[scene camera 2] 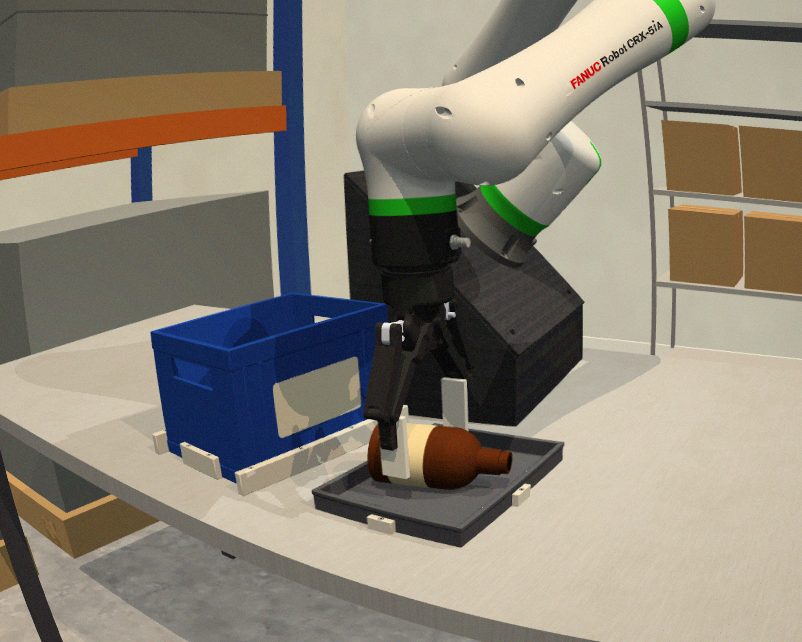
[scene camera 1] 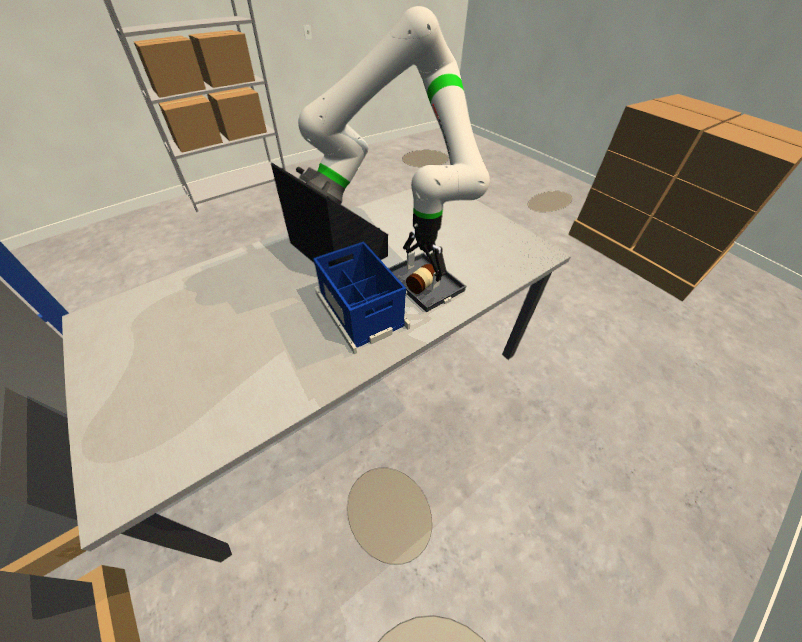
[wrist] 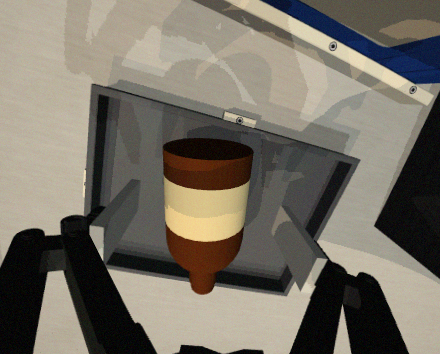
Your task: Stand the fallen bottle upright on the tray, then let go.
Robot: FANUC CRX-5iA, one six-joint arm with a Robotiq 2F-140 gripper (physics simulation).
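Places are measured from the arm's base along level axes (x ahead, y left, z up), in centimetres.
Pixels of known places: gripper, fingertip midpoint: point(scene camera 2: 427, 454) point(scene camera 1: 422, 276) point(wrist: 210, 207); arm's base at its link origin: point(scene camera 2: 487, 234).
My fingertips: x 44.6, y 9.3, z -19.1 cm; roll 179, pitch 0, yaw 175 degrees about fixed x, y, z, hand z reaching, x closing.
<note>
For each thing: its top centre in the pictures, then the offset to it from my fingertips. "pt": a spot on its surface instead.
- brown bottle at its top centre: point(wrist: 205, 253) point(scene camera 2: 443, 428) point(scene camera 1: 427, 267) dz +3.6, dx +0.2, dy +2.1 cm
- blue divided crate at its top centre: point(scene camera 2: 264, 317) point(scene camera 1: 357, 272) dz +13.2, dx -5.5, dy -25.3 cm
- pale guide strip at a spot on its surface: point(scene camera 2: 301, 458) pt dz -2.4, dx +1.9, dy -16.3 cm
The brown bottle point(scene camera 1: 416, 282) point(scene camera 2: 451, 458) point(wrist: 205, 215) with a cream label lies on its side on the dark grey tray point(scene camera 1: 449, 289) point(scene camera 2: 441, 502) point(wrist: 135, 140). In the scene camera 2 view its neck points right; in the wrist view its neck points down and its base up. My gripper point(scene camera 1: 426, 267) point(scene camera 2: 426, 445) point(wrist: 210, 207) is open and points down over the tray. Its light finger pads stand on either side of the bottle with a gap to each side in the wrist view. The near pad hides part of the label and base in the scene camera 2 view.
A blue divided crate point(scene camera 1: 387, 324) point(scene camera 2: 200, 415) point(wrist: 425, 72) stands beside the tray, with a pale guide strip point(scene camera 2: 301, 458) along its side. Small pale stops point(scene camera 2: 381, 523) sit at the tray's edges. The black robot pedestal point(scene camera 1: 304, 217) point(scene camera 2: 548, 361) point(wrist: 415, 200) stands behind the tray.
</note>
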